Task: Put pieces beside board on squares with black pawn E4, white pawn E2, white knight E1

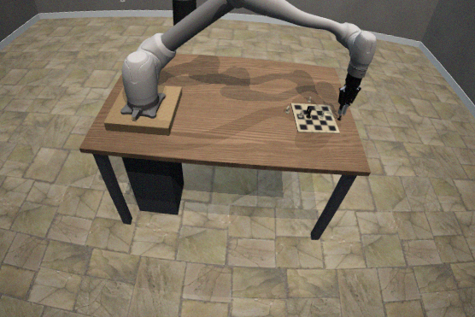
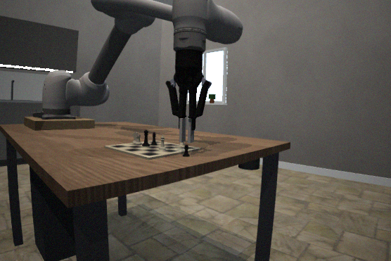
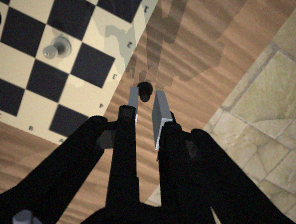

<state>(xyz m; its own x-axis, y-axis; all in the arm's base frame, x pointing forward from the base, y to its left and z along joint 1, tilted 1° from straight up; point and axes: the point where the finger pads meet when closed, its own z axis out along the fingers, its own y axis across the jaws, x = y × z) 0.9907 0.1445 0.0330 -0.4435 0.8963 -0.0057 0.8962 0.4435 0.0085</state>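
The black pawn lies 6 cm below my hand. From my hand the other things lie so: white pawn: 16 cm behind, 12 cm to the left, 6 cm below; chessboard: 14 cm behind, 7 cm below, 2 cm to the right; pale pawn: 10 cm behind, 4 cm below, 1 cm to the right.
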